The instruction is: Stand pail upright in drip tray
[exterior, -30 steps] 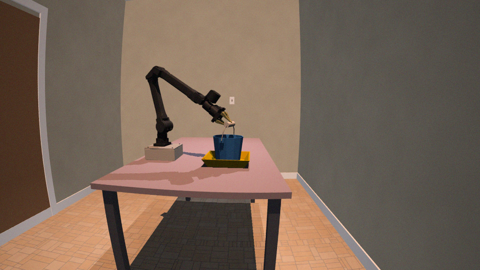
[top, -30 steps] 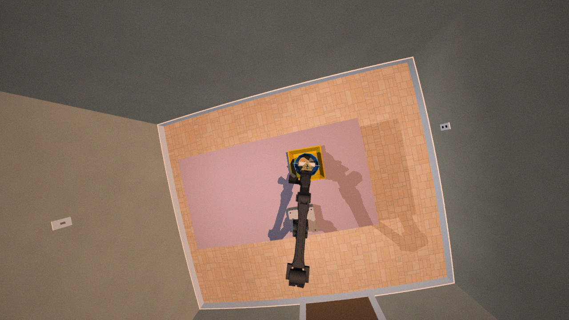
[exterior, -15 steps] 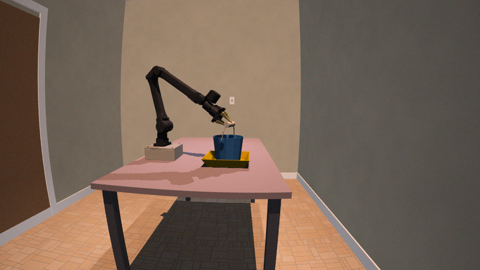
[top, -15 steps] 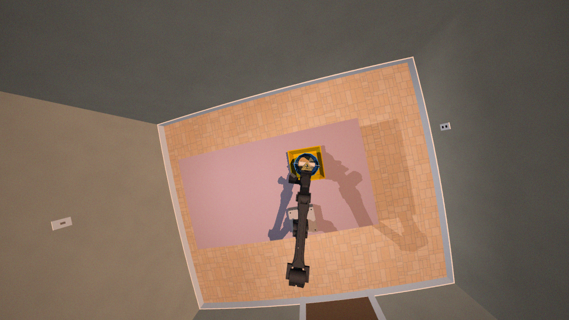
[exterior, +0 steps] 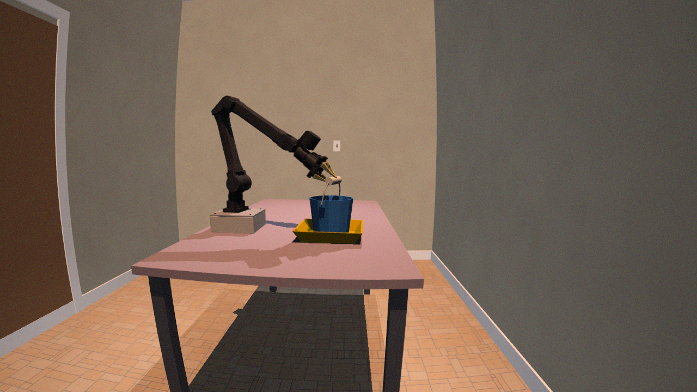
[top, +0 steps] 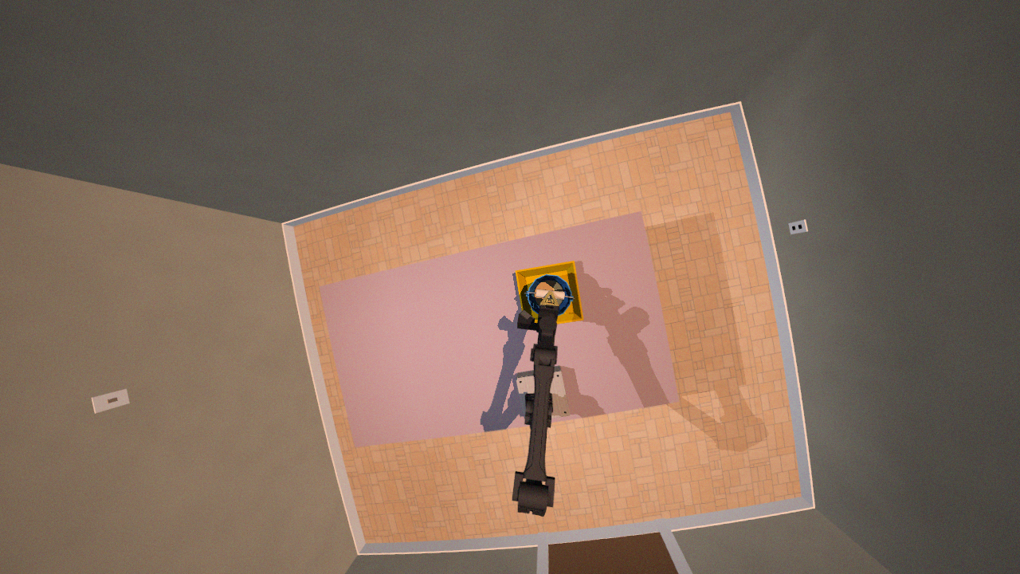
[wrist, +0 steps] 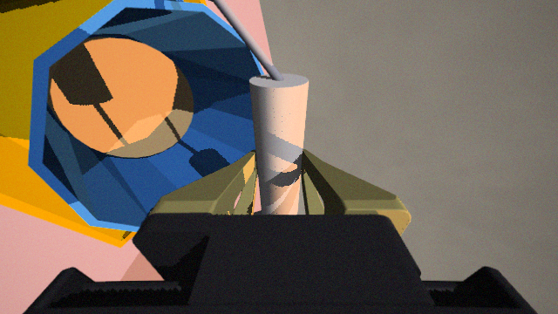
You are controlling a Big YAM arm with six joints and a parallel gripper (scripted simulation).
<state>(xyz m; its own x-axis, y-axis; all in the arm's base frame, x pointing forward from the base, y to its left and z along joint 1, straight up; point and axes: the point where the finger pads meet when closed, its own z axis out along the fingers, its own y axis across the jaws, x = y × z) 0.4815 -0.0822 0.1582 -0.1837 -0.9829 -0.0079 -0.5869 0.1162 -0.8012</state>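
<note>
Right now my hand is 3 cm above the pail handle. The rest, counted from my hand: blue pail (10 cm below); then yellow drip tray (1 cm behind, 22 cm below).
</note>
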